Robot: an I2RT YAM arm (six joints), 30 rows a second.
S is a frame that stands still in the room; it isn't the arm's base.
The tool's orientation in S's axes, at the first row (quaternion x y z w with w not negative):
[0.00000 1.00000 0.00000 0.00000]
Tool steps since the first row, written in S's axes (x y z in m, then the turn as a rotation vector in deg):
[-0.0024 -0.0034 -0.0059 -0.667 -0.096 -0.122]
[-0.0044 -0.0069 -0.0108 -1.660 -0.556 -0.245]
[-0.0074 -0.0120 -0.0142 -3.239 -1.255 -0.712]
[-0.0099 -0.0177 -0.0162 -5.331 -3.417 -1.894]
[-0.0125 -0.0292 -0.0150 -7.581 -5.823 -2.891]
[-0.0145 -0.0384 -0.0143 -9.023 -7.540 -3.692]
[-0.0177 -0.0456 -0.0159 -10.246 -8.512 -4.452]
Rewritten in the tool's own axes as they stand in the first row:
[0.0024 -0.0034 0.0059 0.667 -0.096 0.122]
[0.0044 -0.0069 0.0108 1.660 -0.556 0.245]
[0.0074 -0.0120 0.0142 3.239 -1.255 0.712]
[0.0099 -0.0177 0.0162 5.331 -3.417 1.894]
[0.0125 -0.0292 0.0150 7.581 -5.823 2.891]
[0.0145 -0.0384 0.0143 9.023 -7.540 3.692]
[0.0177 -0.0456 0.0159 10.246 -8.512 4.452]

